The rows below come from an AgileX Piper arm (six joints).
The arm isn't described. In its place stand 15 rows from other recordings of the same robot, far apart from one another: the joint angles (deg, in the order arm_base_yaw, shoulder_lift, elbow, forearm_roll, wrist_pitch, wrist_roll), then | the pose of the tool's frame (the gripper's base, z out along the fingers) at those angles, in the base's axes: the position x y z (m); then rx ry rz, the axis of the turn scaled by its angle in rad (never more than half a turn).
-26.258, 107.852, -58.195, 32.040, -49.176, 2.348 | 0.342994, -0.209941, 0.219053, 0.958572, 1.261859, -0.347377
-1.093, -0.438, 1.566, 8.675, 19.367, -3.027 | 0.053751, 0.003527, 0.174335, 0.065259, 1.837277, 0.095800
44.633, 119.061, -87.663, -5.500, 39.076, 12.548 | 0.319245, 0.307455, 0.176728, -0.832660, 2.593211, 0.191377
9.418, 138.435, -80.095, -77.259, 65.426, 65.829 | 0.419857, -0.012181, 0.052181, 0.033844, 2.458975, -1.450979
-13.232, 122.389, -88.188, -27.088, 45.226, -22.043 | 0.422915, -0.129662, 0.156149, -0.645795, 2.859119, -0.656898
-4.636, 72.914, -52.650, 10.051, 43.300, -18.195 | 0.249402, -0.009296, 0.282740, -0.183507, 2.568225, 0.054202
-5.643, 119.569, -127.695, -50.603, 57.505, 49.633 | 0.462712, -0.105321, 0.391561, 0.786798, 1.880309, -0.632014
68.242, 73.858, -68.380, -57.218, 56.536, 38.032 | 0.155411, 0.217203, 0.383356, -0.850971, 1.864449, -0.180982
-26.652, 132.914, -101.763, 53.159, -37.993, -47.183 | 0.457610, -0.279833, 0.211271, 0.757179, 1.457194, -0.776355
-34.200, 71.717, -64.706, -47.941, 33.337, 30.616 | 0.205951, -0.184858, 0.380262, 0.672955, 1.996130, -0.925169
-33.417, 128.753, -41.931, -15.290, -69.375, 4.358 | 0.304657, -0.174107, 0.053935, 0.326304, 1.767829, -0.207504
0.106, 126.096, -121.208, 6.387, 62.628, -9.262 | 0.490259, 0.009897, 0.270667, -0.180878, 2.647484, 0.095857
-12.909, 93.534, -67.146, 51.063, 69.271, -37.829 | 0.314933, -0.004264, 0.269944, -0.123619, 2.601768, 1.040328
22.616, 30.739, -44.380, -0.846, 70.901, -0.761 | 0.058901, 0.023162, 0.329543, -0.504195, 2.436742, 0.142148
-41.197, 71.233, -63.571, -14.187, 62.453, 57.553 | 0.164262, -0.170065, 0.333015, 1.967317, 1.804428, -0.241184
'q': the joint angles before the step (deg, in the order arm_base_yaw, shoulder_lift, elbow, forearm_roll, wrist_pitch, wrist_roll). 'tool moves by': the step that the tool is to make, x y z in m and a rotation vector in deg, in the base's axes. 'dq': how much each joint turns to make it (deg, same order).
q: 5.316, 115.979, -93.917, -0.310, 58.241, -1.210
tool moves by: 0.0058, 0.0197, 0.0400, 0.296, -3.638, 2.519
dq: 2.535, -0.626, -7.799, -0.123, 4.778, 0.013
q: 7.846, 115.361, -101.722, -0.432, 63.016, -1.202
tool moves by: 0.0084, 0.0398, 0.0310, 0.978, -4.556, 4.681
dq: 4.852, 2.083, -9.878, 0.099, 3.139, 0.149
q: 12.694, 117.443, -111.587, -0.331, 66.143, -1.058
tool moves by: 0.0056, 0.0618, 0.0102, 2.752, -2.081, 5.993
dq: 6.870, 5.569, -11.402, 1.632, 3.061, 1.053
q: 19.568, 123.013, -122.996, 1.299, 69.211, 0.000
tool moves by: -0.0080, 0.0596, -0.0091, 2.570, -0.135, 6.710
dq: 6.497, 4.224, -5.212, 2.324, -0.133, 0.002
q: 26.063, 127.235, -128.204, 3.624, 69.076, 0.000
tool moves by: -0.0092, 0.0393, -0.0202, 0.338, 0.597, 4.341
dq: 4.420, 2.856, -0.615, 0.572, -1.880, 0.000
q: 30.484, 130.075, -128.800, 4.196, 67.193, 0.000
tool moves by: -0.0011, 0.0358, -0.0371, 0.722, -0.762, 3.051
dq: 3.470, 4.638, -0.021, 0.194, -5.662, 0.000
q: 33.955, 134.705, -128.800, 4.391, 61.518, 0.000
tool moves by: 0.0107, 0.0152, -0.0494, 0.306, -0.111, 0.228
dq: 0.718, 5.858, -0.019, 0.225, -6.121, -0.005
